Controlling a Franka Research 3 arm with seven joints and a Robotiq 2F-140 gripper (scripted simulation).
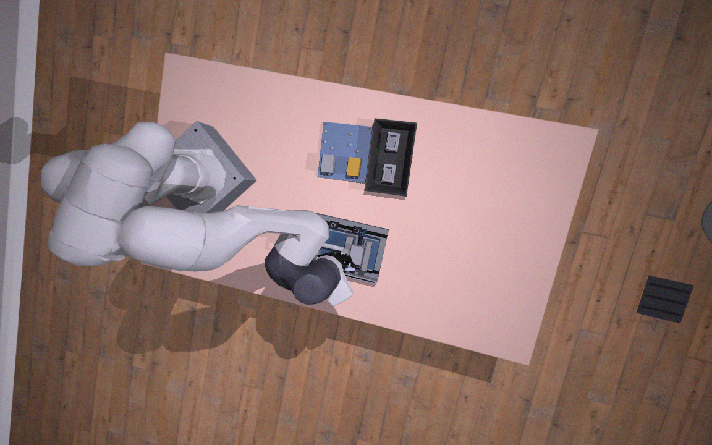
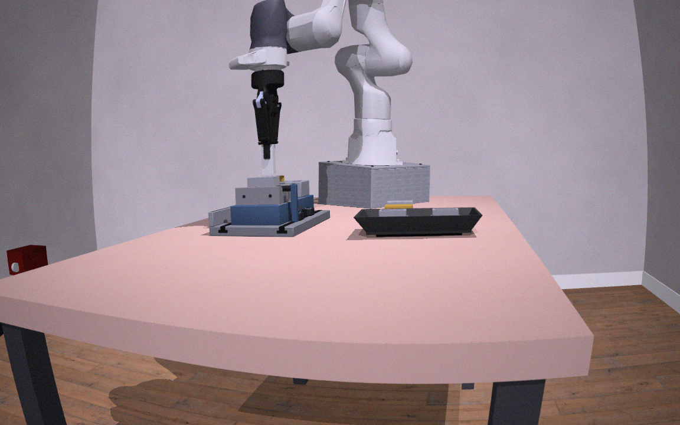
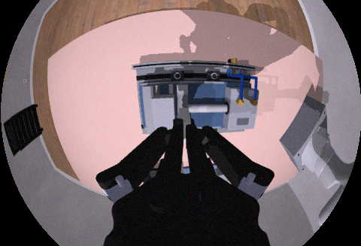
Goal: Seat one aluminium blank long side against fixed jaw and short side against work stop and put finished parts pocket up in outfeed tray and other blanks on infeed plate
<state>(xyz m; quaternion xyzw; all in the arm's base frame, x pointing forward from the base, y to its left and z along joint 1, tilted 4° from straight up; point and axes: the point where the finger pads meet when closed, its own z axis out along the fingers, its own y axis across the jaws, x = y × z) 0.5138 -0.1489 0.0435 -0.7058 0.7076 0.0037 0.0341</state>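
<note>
Now: hand 50 mm above the aluminium blank and 40 mm short of it. From my hand the other things lie so: cylinder: 130 mm behind, 70 mm below; brass blank: 280 mm to the left, 130 mm below, 40 mm behind; vise: 110 mm below, 30 mm behind.
</note>
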